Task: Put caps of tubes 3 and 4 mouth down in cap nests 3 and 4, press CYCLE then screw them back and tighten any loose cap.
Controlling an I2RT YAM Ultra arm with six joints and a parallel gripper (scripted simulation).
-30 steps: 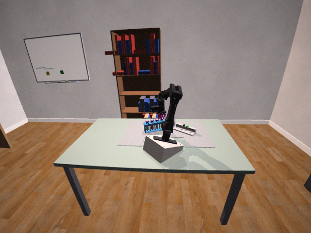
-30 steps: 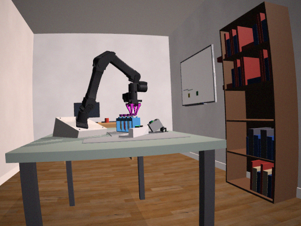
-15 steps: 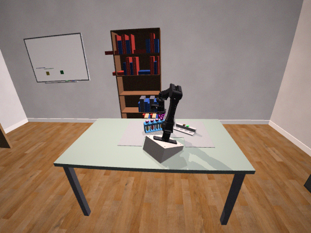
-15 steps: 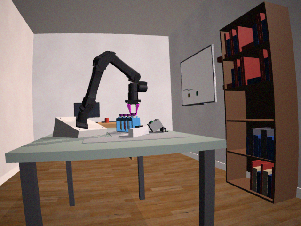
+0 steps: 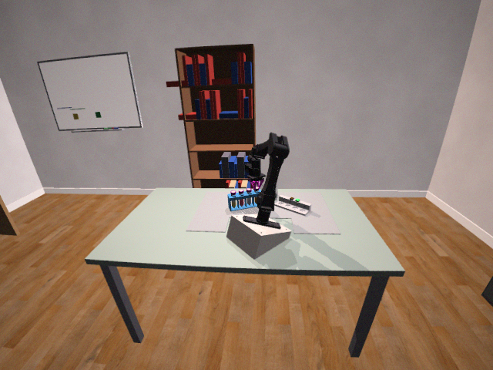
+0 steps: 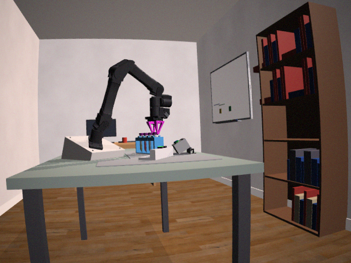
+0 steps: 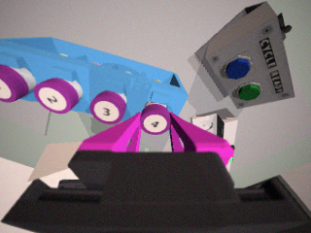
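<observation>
Right now my hand is right at the purple cap. From my hand the other things lie so: grey key desk (100 mm ahead, 90 mm to the right, 60 mm below); then blue cycle key (90 mm ahead, 70 mm to the right, 50 mm below); then green ready key (110 mm to the right, 80 mm ahead, 50 mm below).
</observation>
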